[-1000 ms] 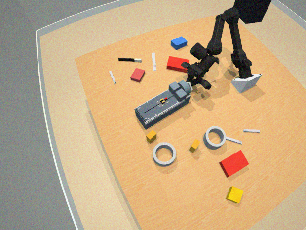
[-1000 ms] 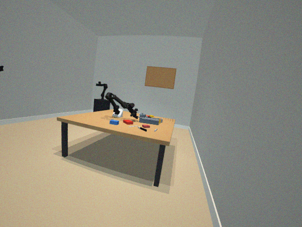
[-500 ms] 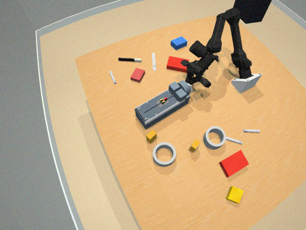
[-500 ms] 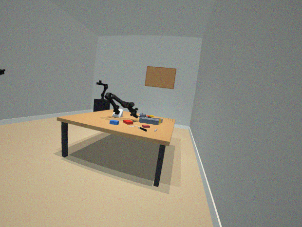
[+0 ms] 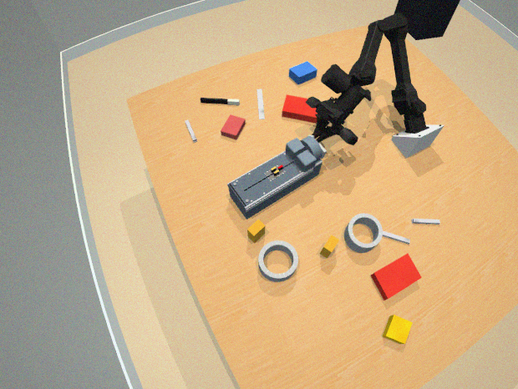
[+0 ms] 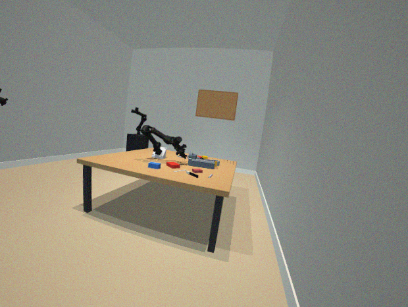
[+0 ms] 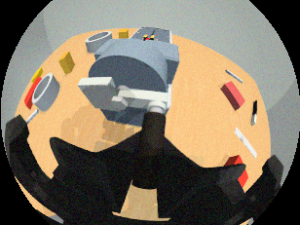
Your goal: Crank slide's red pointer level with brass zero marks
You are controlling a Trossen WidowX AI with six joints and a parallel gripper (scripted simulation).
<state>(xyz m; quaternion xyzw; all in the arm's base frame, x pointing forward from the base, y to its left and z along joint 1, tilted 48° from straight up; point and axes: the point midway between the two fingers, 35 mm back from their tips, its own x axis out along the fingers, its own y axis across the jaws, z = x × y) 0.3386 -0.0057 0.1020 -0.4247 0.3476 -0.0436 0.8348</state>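
The red pointer lies 140 mm ahead of my gripper tip, 60 mm to the left of it and 20 mm above it. From my gripper tip the other things lie so: red block (200 mm ahead, 180 mm to the right, 50 mm below); then dark crank handle (30 mm above, 20 mm behind); then black marker (310 mm to the right, 190 mm ahead, 50 mm below).
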